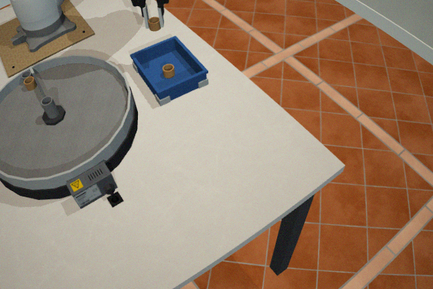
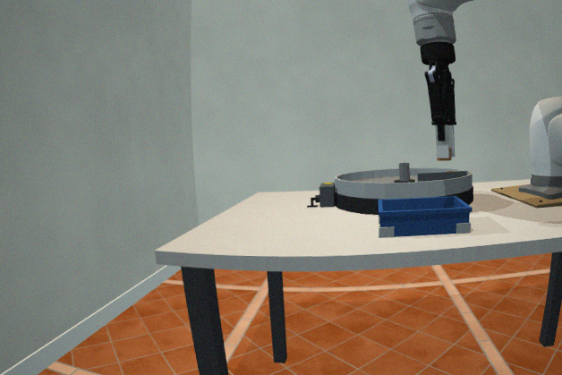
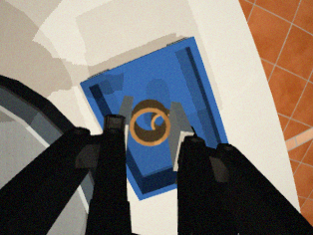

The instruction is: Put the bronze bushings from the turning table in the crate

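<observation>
Now: hand 15 cm above the crate, 5 cm short of it and 1 cm to the left of it.
</observation>
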